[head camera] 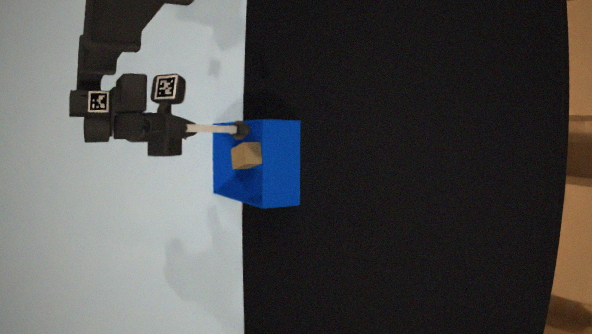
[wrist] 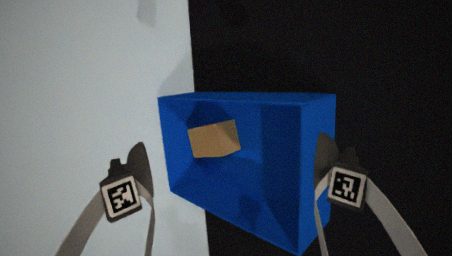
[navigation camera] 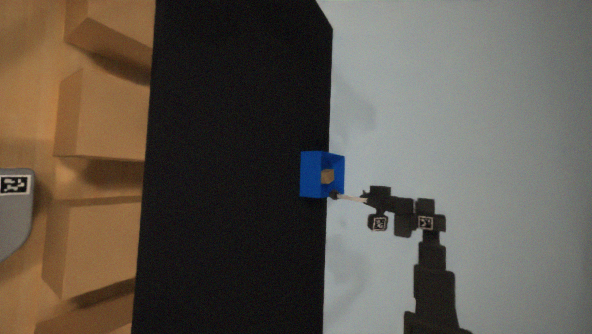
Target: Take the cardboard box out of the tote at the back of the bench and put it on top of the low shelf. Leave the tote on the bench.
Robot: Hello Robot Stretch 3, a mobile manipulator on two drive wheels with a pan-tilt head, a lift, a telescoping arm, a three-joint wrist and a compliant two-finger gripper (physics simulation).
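Places are measured from the robot's base along level axes (x left, y back, z up), in millimetres.
Pixels of known places: gripper, fingertip midpoint: [navigation camera: 346, 194].
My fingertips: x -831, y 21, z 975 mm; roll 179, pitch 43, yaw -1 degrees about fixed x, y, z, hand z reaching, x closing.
Observation:
Ahead of a thing's pixels: the offset from my fingertips to its top centre. Level surfaces: height alone.
A small tan cardboard box {dx -226, dy -64, dz -160 mm} [head camera: 246, 155] [navigation camera: 327, 176] [wrist: 214, 140] sits inside the open blue tote {dx -148, dy -73, dz -113 mm} [head camera: 281, 162] [navigation camera: 311, 175] [wrist: 281, 150]. The tote stands at the back edge of the black bench {dz -213 mm} [head camera: 425, 165] [navigation camera: 235, 200] [wrist: 400, 75]. My gripper [head camera: 242, 130] [navigation camera: 334, 195] [wrist: 232, 157] is open and empty, with its fingers wide apart. In the wrist view one finger is left of the tote and the other overlaps its right wall. The cardboard box appears between them, farther up. In the head view the fingers overlap one corner of the tote. The low shelf is not recognizable in these views.
Several large tan blocks [navigation camera: 112, 115] line the bench's near side above a wooden floor {dz -975 mm} [navigation camera: 25, 90]. Part of my grey base [navigation camera: 15, 220] shows at the left of the navigation view. A pale surface [head camera: 100, 240] [navigation camera: 475, 125] [wrist: 75, 75] lies beyond the back edge.

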